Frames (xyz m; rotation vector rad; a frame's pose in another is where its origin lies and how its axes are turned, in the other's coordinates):
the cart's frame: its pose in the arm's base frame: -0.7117 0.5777 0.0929 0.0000 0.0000 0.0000
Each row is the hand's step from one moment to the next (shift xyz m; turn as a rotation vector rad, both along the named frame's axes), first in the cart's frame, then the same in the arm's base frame.
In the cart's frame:
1: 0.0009 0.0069 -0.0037 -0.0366 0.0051 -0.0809
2: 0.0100 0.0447 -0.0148 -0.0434 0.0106 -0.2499
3: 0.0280 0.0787 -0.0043 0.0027 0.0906 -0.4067
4: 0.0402 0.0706 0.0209 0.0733 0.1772 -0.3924
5: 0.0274 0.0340 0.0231 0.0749 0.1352 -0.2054
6: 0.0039 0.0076 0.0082 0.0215 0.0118 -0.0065
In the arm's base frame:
1: 0.0009 0.0069 -0.0037 -0.0366 0.0051 -0.0809
2: 0.0100 0.0447 -0.0148 -0.0434 0.0106 -0.2499
3: 0.0280 0.0787 -0.0043 0.0027 0.0906 -0.4067
4: 0.0402 0.0706 0.0209 0.0733 0.1772 -0.3924
5: 0.0274 0.0340 0.0231 0.0749 0.1352 -0.2054
6: 0.0039 0.0076 0.0082 0.0215 0.0118 -0.0065

